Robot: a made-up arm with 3 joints. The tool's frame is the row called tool. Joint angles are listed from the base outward. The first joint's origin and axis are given. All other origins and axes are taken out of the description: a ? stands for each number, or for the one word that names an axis. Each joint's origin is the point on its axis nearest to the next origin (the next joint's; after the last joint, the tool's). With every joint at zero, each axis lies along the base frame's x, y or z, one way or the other. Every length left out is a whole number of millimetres.
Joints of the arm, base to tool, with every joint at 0 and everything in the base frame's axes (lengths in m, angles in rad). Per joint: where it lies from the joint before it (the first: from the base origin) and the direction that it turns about. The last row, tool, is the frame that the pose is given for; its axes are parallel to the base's.
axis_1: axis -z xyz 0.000 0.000 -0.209
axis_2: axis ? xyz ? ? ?
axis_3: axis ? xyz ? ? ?
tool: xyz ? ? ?
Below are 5 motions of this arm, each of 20 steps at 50 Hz.
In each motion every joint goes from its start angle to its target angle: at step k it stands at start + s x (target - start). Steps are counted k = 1, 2, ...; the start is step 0. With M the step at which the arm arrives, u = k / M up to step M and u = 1 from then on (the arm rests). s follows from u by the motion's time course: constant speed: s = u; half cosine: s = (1 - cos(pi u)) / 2; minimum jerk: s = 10 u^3 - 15 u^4 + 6 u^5.
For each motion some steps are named. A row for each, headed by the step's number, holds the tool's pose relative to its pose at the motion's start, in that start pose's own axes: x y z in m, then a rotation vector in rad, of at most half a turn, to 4 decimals.
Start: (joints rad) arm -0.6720 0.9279 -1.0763
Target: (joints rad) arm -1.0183 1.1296 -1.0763
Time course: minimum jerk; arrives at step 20
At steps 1, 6, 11, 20:
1: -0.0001 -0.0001 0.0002 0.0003 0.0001 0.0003
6: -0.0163 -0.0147 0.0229 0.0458 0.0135 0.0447
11: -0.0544 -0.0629 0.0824 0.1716 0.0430 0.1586
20: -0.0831 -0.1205 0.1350 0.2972 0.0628 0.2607

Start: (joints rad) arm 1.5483 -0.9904 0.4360
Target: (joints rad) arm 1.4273 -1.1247 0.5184
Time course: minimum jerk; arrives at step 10
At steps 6, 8, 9, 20:
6: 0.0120 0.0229 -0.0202 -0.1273 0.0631 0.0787
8: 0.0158 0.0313 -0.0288 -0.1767 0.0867 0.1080
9: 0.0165 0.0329 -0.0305 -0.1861 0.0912 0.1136
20: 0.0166 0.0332 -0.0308 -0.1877 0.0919 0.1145

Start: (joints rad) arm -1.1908 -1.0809 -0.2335
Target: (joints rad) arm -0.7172 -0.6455 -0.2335
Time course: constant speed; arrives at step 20
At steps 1, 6, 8, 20:
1: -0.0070 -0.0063 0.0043 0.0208 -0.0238 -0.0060
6: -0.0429 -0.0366 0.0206 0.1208 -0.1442 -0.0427
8: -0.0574 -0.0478 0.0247 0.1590 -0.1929 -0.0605
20: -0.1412 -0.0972 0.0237 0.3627 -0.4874 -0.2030

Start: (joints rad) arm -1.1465 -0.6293 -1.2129
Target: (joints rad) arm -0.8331 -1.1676 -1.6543
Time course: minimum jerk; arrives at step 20
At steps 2, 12, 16, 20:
2: 0.0023 -0.0005 0.0014 0.0054 -0.0004 -0.0051
12: 0.1544 -0.0990 0.1150 0.4536 -0.0699 -0.3916
16: 0.1936 -0.1640 0.1517 0.6361 -0.1138 -0.5341
20: 0.2006 -0.1800 0.1588 0.6774 -0.1248 -0.5655

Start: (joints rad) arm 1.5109 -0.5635 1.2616
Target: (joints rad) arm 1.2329 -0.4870 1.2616
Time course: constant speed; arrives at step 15
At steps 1, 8, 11, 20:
1: -0.0030 0.0015 -0.0012 -0.0099 -0.0165 -0.0001
8: -0.0234 0.0116 -0.0113 -0.0766 -0.1333 -0.0002
11: -0.0318 0.0154 -0.0166 -0.1040 -0.1841 0.0001
20: -0.0428 0.0200 -0.0246 -0.1394 -0.2523 0.0008

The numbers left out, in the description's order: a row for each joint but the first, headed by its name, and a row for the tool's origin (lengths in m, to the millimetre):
axis_2: axis -y, xyz -0.042 -0.006 0.000
axis_3: axis -x, xyz -0.042 0.000 0.261
tool: xyz 0.000 0.221 0.107

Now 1 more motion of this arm.
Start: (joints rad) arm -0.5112 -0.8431 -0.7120
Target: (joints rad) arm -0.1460 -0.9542 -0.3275
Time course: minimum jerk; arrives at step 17
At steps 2, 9, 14, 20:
2: 0.0010 -0.0003 0.0001 -0.0015 -0.0010 -0.0035
9: 0.0428 -0.0177 0.0048 -0.0576 -0.0235 -0.1418
14: 0.0729 -0.0382 0.0082 -0.0932 -0.0190 -0.2414
20: 0.0758 -0.0406 0.0085 -0.0966 -0.0176 -0.2513

